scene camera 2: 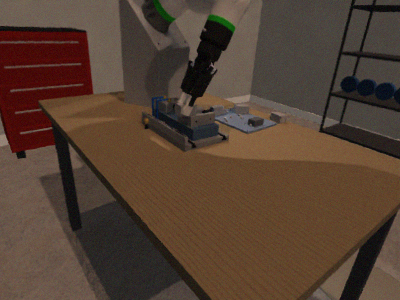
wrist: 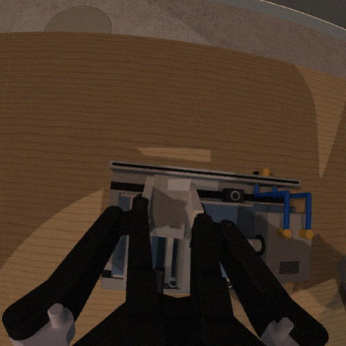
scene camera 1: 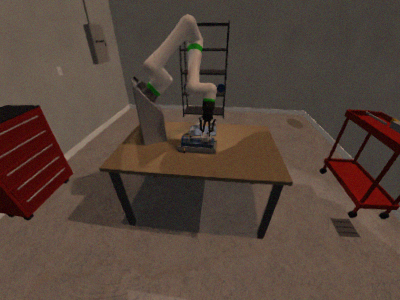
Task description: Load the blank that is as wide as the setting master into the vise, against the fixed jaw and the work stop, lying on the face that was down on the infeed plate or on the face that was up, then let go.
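Seen in the pictures: gripper, between the fingertips: point(scene camera 2: 181, 113) point(scene camera 1: 205, 140); arm's base, origin of its link: point(scene camera 2: 154, 18) point(scene camera 1: 147, 96).
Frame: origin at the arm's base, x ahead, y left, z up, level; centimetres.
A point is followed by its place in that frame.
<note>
The vise point(scene camera 1: 197, 149) @(x 49.2, y -2.2, z -34.2 cm) point(scene camera 2: 205, 131) @(x 56.4, y 11.3, z -33.2 cm) point(wrist: 287, 250) stands on the table, with a blue bed and grey jaws. My gripper point(scene camera 2: 185, 106) @(x 53.0, y 3.6, z -27.8 cm) point(wrist: 168, 190) is shut on a light grey blank point(wrist: 169, 202), one finger on each side, over the jaw end of the vise. In the wrist view the grey jaw lies around and below the fingers. The blank's underside and any contact with the fixed jaw or work stop are hidden. In scene camera 2 the fingers cover the blank. The light blue infeed plate point(scene camera 2: 240, 126) @(x 43.4, y 29.3, z -36.9 cm) lies behind the vise, with a dark block point(scene camera 2: 255, 121) @(x 44.0, y 35.2, z -34.8 cm) on it.
A grey block point(scene camera 2: 242, 108) @(x 27.8, y 36.0, z -34.3 cm) stands by the plate's back edge and another grey block point(scene camera 2: 278, 117) @(x 38.4, y 48.4, z -35.3 cm) by its right corner. Blue pipes point(wrist: 308, 212) with orange ends rise at the vise's actuator end. A long grey rail point(wrist: 200, 174) runs along the vise's side.
</note>
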